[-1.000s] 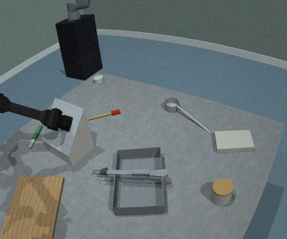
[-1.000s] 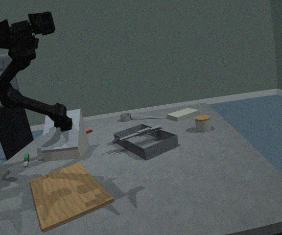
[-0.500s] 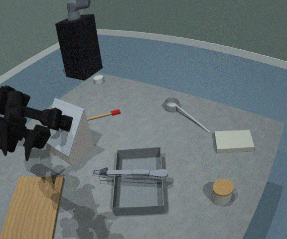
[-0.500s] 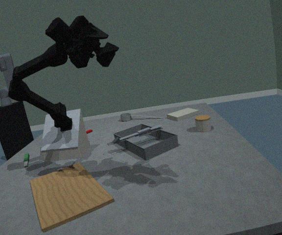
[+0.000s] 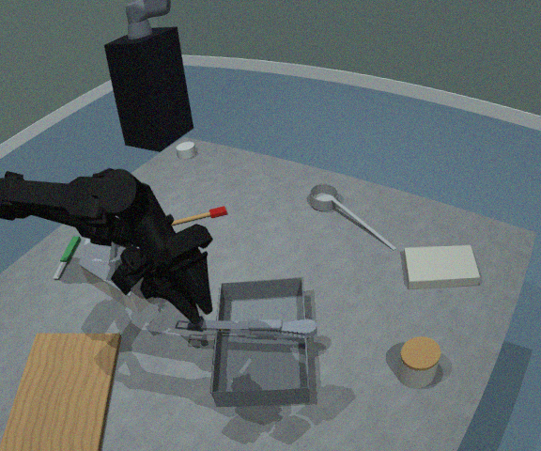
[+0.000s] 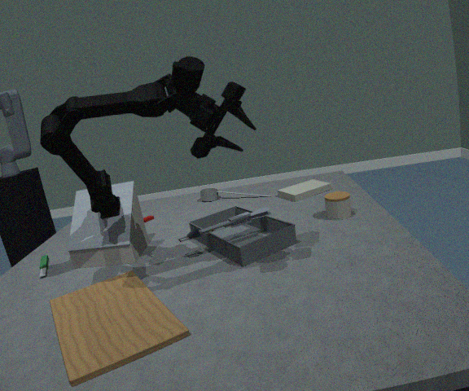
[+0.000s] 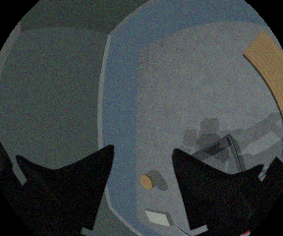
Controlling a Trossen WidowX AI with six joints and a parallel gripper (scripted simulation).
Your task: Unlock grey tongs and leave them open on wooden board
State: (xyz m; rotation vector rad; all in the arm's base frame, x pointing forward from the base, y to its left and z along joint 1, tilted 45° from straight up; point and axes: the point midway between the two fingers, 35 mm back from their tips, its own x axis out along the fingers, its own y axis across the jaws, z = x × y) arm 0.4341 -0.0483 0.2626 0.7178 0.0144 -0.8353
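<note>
Now: the roasting tin 70 mm behind my gripper tip, 190 mm to the left of it and 280 mm below it. From my gripper tip the other things lie so: wooden board 370 mm behind, 160 mm to the right, 300 mm below; then white slab 200 mm ahead, 580 mm to the left, 300 mm below; then cork-lidded jar 250 mm ahead, 260 mm to the left, 280 mm below.
</note>
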